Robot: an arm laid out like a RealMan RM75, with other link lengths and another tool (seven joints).
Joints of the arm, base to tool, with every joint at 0 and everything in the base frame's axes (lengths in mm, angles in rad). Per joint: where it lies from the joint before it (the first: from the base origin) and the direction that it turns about. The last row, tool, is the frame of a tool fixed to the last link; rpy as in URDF.
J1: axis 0 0 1 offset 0 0 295.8
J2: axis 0 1 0 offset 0 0 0
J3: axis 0 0 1 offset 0 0 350.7
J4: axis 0 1 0 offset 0 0 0
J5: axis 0 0 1 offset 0 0 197.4
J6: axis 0 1 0 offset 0 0 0
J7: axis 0 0 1 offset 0 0 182.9
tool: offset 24 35 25 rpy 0 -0.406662 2.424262
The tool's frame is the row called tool.
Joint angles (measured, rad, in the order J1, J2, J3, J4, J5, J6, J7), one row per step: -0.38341 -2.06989 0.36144 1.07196 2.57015 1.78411 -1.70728; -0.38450 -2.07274 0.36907 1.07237 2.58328 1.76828 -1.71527; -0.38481 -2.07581 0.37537 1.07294 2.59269 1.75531 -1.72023; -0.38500 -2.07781 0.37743 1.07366 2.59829 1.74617 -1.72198; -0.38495 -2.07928 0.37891 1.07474 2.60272 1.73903 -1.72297; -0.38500 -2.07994 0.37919 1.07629 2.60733 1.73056 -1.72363; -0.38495 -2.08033 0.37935 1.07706 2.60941 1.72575 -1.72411; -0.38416 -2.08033 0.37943 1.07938 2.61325 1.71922 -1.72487; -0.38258 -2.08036 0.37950 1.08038 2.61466 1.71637 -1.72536; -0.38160 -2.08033 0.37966 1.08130 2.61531 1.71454 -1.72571; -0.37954 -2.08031 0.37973 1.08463 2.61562 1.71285 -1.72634
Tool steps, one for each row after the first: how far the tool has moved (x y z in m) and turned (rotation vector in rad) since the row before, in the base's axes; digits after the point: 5 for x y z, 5 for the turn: -0.00275 0.00111 -0.00228 -0.00305 0.01559 0.01174; -0.00205 0.00071 -0.00208 -0.00185 0.01215 0.00772; -0.00148 0.00065 -0.00100 0.00136 0.00819 0.00428; -0.00127 0.00047 -0.00062 0.00141 0.00703 0.00306; -0.00174 0.00083 0.00005 0.00376 0.00887 0.00332; -0.00092 0.00049 0.00004 0.00243 0.00458 0.00182; -0.00180 0.00044 0.00052 0.00364 0.00825 0.00343; -0.00111 -0.00027 0.00023 0.00173 0.00336 0.00273; -0.00067 -0.00010 0.00022 0.00135 0.00230 0.00148; -0.00098 -0.00028 0.00070 0.00281 0.00378 0.00190
